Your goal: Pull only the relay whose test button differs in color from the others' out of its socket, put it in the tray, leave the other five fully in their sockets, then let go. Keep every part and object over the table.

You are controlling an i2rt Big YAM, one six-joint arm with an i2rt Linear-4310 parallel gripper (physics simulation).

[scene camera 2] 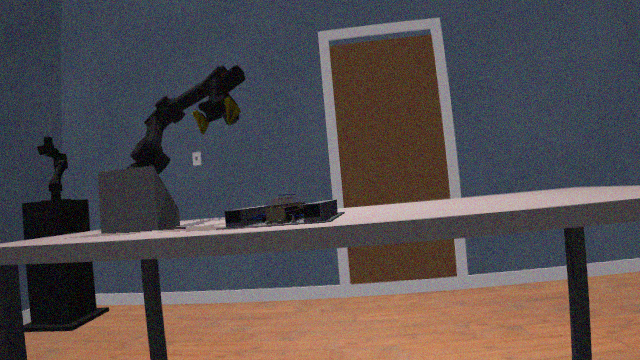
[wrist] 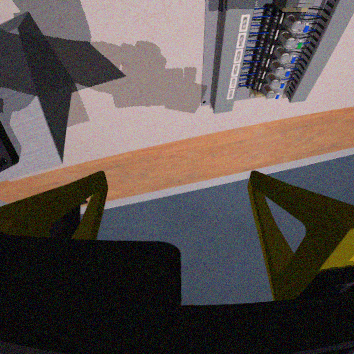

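Where they show: gripper, between the fingertips: [scene camera 2: 215, 128] [wrist: 177, 178]; arm's base, origin of its link: [scene camera 2: 131, 187].
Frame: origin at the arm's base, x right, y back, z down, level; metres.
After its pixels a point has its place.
Observation:
The row of relays sits in sockets on a grey panel at the upper right of the wrist view. One relay's green test button [wrist: 300, 45] {x 0.081, y -0.500, z 0.062 m} is second from the top; the others, such as the blue test button [wrist: 294, 59] {x 0.106, y -0.496, z 0.062 m} below it, are blue. In the scene view the panel [scene camera 2: 240, 217] {x 0.227, y -0.388, z 0.109 m} lies low on the table [scene camera 2: 450, 217] {x 0.399, y -0.814, z 0.135 m}, its relays too small to tell apart. My gripper [scene camera 2: 218, 128] {x -0.016, y -0.273, z -0.160 m} [wrist: 177, 178] {x -0.016, y -0.273, z -0.160 m} is open and empty, high above the table, up and to the left of the panel in the scene view. No tray can be made out.
Grey wire ducts [wrist: 220, 60] {x 0.093, y -0.372, z 0.090 m} [wrist: 320, 65] {x 0.159, y -0.582, z 0.090 m} flank the relay row. A grey pedestal [scene camera 2: 127, 200] {x 0.056, y -0.016, z 0.041 m} under the arm stands left of the panel. A second arm [scene camera 2: 58, 170] stands on a black stand [scene camera 2: 60, 290] behind the table. The arm's shadows fall beside the panel.

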